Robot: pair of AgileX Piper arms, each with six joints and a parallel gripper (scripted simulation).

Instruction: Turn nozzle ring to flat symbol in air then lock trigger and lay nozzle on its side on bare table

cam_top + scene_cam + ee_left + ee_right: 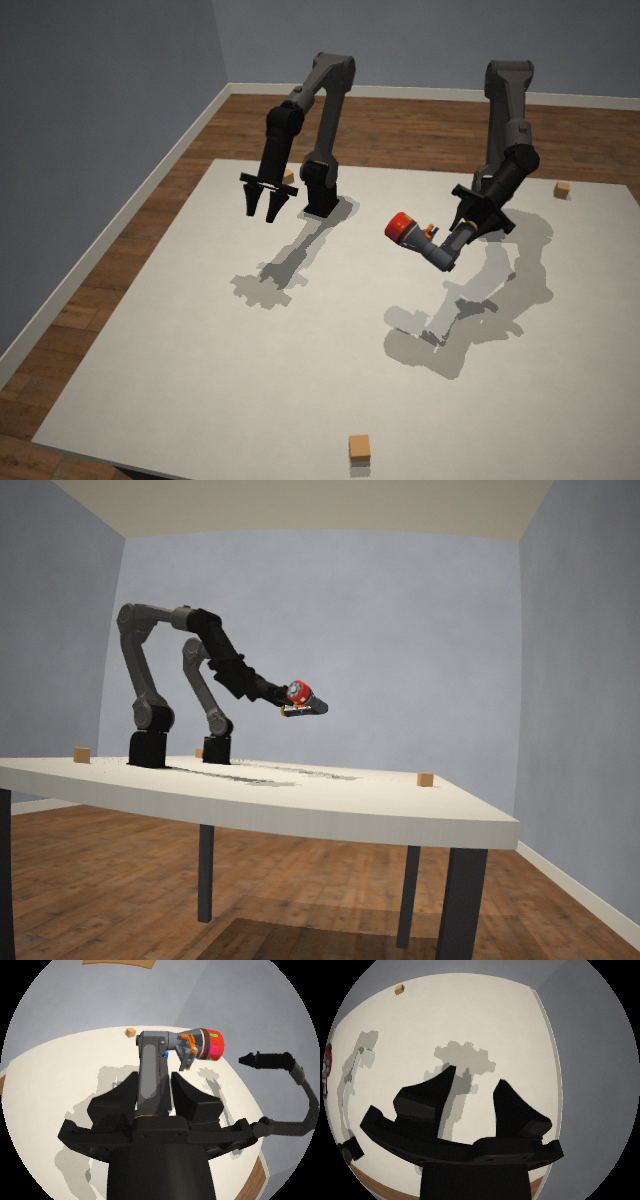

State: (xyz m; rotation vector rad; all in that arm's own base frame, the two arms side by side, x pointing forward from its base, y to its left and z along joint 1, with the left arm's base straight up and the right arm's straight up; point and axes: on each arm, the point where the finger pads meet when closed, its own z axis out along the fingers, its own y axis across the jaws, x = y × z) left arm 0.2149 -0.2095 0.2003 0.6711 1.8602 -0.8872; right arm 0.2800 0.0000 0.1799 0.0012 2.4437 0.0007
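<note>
The red spray ring lies 31 cm to the left of my right hand, 4 cm ahead of it and 4 cm above it. The rest, counted from my right hand: white trigger bar: 41 cm to the left, 2 cm ahead, 2 cm above.
Right now the white trigger bar is 2 cm to the right of my left hand, 1 cm below it and 1 cm ahead of it. Round my left hand: red spray ring (13 cm to the right, 3 cm ahead, 2 cm above).
</note>
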